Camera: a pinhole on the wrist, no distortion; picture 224 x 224 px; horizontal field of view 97.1 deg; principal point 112.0 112.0 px. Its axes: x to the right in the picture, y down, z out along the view. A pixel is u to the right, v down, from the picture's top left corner.
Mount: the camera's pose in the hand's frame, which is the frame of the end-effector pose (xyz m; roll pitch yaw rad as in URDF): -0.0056 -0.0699 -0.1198 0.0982 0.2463 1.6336
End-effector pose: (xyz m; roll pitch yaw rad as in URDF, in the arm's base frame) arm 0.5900 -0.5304 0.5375 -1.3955 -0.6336 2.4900
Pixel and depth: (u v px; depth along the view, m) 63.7 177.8 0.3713
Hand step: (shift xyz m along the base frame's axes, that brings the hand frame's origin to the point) 0.0692 -0.3963 0.0481
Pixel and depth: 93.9 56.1 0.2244
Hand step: -0.1116 -0.0214 0.1360
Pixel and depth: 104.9 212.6 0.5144
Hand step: 0.0830 -0.6030 -0.2252
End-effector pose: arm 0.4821 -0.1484 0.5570 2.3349 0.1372 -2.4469
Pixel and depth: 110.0 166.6 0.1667
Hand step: 0.0619 0.0674 -0.0486
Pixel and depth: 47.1 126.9 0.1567
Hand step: 0.0528 -0.0191 -0.1329
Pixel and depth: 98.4 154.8 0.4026
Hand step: 0.0075 0.2599 -0.2070
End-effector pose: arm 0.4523 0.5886 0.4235 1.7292 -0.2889 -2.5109
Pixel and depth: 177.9 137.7 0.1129
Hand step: 0.0436 0.0054 0.0236
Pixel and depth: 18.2 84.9 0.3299
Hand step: -0.3044 0.0472 -0.2750
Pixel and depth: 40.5 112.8 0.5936
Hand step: -0.4408 0.2946 -0.3859
